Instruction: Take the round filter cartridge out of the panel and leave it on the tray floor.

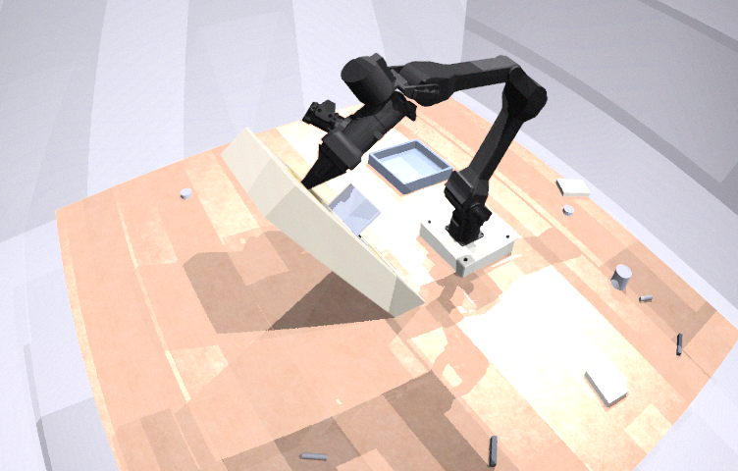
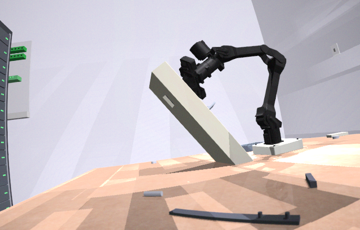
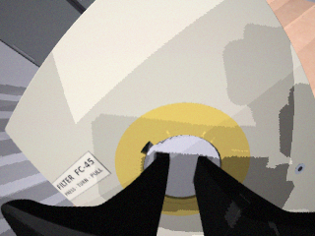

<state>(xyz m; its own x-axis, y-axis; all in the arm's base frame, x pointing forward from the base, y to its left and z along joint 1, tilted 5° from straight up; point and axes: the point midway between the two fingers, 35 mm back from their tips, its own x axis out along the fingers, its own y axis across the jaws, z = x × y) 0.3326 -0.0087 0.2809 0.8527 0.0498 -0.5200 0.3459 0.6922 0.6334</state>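
Right now my gripper tip is 10 mm short of the round filter cartridge and 10 mm above it. The rest, counted from my gripper tip: blue tray: 430 mm behind, 290 mm to the right, 270 mm below.
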